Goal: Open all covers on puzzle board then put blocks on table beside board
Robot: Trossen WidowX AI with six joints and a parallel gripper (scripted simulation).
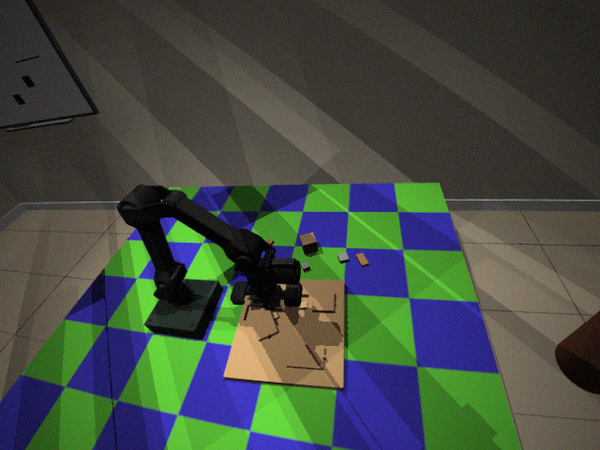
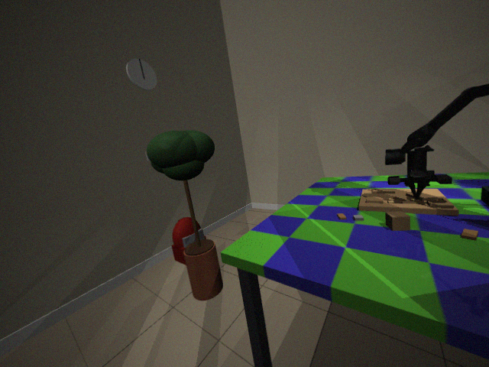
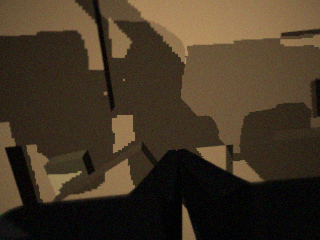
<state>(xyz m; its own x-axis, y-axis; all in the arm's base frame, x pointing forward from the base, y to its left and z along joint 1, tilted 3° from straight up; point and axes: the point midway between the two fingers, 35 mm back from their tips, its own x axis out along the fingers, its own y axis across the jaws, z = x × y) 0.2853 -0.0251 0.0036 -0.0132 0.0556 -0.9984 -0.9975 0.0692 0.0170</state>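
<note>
Right now my gripper tip is 4 cm to the left of the tan puzzle board, 4 cm short of it and 1 cm above it. The rest, counted from my gripper tip: brown cube: 25 cm to the left, 10 cm ahead; orange block: 27 cm ahead, 18 cm to the left, 2 cm below.
</note>
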